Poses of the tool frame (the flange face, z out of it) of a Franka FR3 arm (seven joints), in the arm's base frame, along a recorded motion.
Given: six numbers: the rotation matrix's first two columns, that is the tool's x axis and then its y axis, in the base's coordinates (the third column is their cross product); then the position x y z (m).
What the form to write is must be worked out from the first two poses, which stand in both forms.
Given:
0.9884 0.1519 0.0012 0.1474 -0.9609 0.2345 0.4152 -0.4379 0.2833
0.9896 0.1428 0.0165 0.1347 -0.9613 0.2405 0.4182 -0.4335 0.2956
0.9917 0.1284 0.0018 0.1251 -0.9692 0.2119 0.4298 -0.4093 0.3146
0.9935 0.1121 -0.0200 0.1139 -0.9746 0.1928 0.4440 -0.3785 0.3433
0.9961 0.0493 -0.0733 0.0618 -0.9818 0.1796 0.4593 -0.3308 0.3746
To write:
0.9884 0.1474 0.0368 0.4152; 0.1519 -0.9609 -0.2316 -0.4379; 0.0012 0.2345 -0.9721 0.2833; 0 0 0 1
0.9896 0.1347 0.0502 0.4182; 0.1428 -0.9613 -0.2358 -0.4335; 0.0165 0.2405 -0.9705 0.2956; 0 0 0 1
0.9917 0.1251 0.0290 0.4298; 0.1284 -0.9692 -0.2099 -0.4093; 0.0018 0.2119 -0.9772 0.3146; 0 0 0 1
0.9935 0.1139 0.0021 0.4440; 0.1121 -0.9746 -0.1938 -0.3785; -0.0200 0.1928 -0.9810 0.3433; 0 0 0 1
0.9961 0.0618 -0.0631 0.4593; 0.0493 -0.9818 -0.1834 -0.3308; -0.0733 0.1796 -0.9810 0.3746; 0 0 0 1

